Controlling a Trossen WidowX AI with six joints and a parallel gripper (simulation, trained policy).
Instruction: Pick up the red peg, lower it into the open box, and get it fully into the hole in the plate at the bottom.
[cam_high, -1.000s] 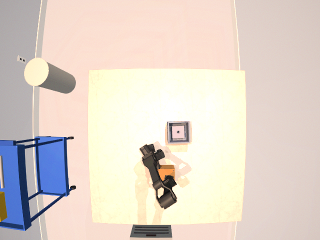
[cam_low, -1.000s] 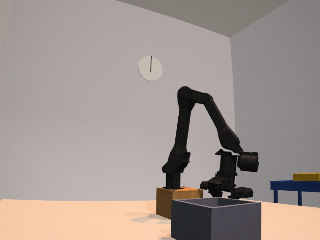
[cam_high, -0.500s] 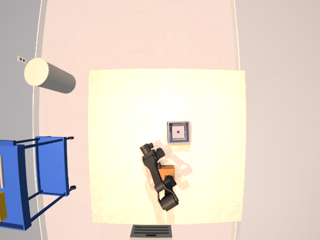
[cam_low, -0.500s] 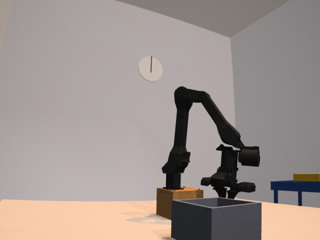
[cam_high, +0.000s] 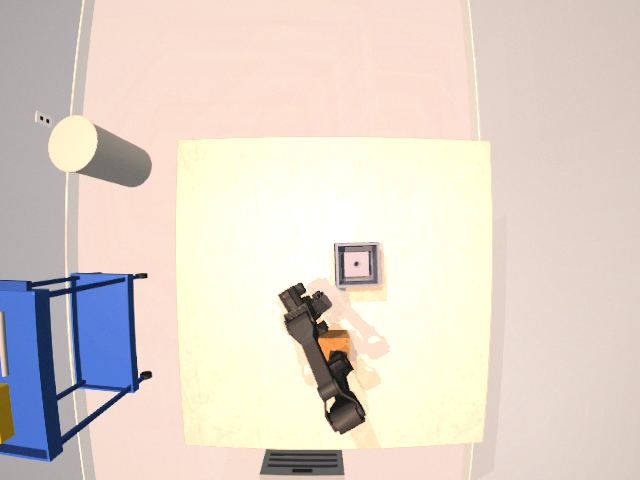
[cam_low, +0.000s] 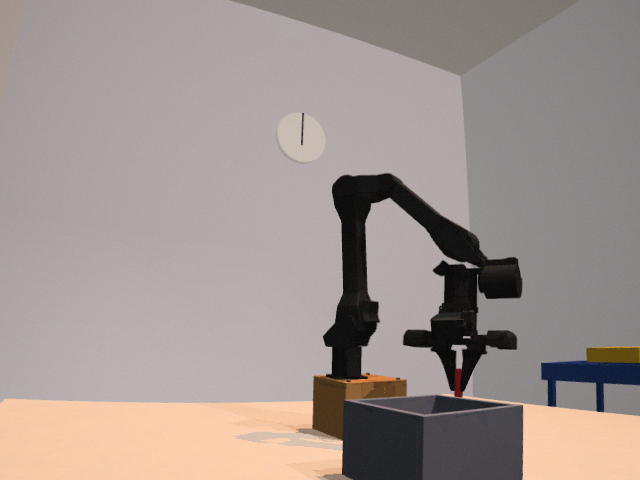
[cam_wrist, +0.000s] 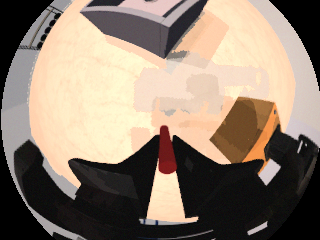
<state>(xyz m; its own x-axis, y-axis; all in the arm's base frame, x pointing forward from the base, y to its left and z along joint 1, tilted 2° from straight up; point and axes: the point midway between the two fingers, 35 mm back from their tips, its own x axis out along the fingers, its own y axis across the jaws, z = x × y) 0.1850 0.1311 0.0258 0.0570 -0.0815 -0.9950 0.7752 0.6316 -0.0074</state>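
My gripper tip is 17 cm short of the pale plate, 15 cm to the left of it and 5 cm above it. Also, from my gripper tip: red peg (right at my gripper tip); grey box (17 cm ahead, 15 cm to the right, 7 cm below).
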